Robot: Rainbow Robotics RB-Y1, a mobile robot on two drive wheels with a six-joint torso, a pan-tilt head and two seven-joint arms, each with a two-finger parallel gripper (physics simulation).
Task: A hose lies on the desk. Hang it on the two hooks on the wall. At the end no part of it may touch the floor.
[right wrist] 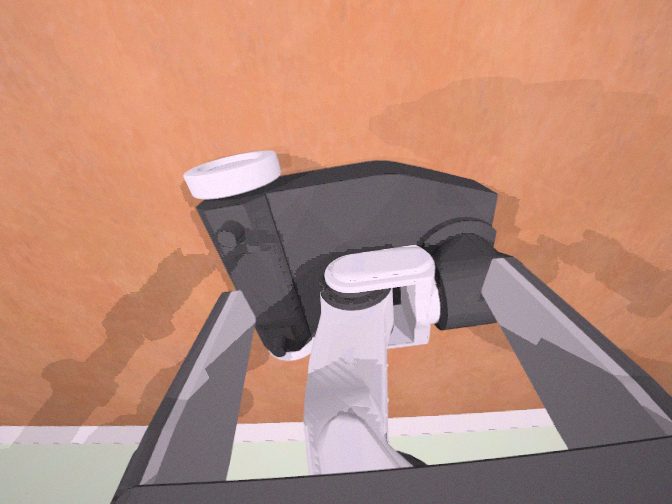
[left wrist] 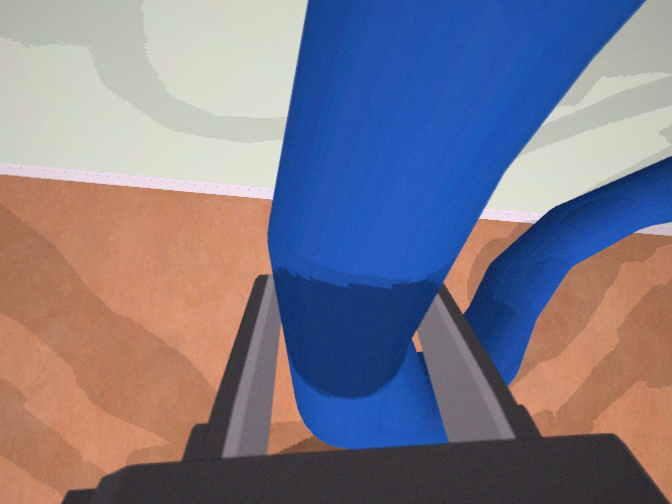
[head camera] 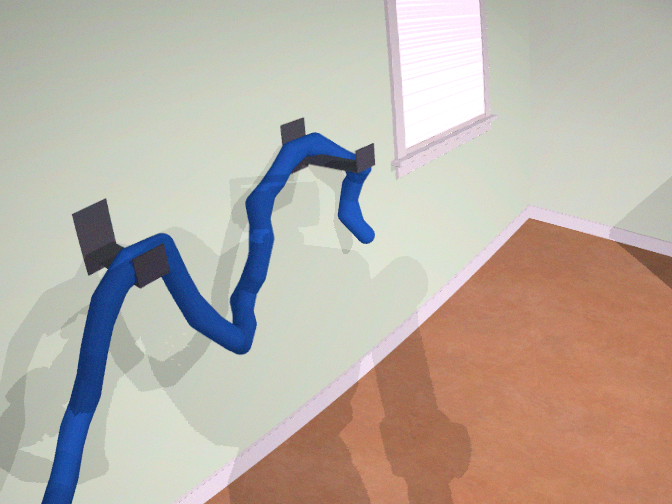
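Note:
The blue hose [head camera: 255,254] hangs on the pale green wall over two dark hooks. It runs over the left hook [head camera: 116,249], sags in a loop between the hooks, and climbs over the right hook [head camera: 328,149]. Its short right end dangles free above the floor. Its left part drops out of the head view at the bottom left. In the left wrist view my left gripper [left wrist: 352,347] is shut on the hose [left wrist: 379,189], which rises from the fingers toward the wall. My right gripper [right wrist: 369,320] is open and empty, over the robot's own base.
A window [head camera: 439,70] is on the wall right of the hooks. A white baseboard [head camera: 379,347] runs along the wooden floor [head camera: 515,368]. The robot's dark base and white torso [right wrist: 352,271] show in the right wrist view.

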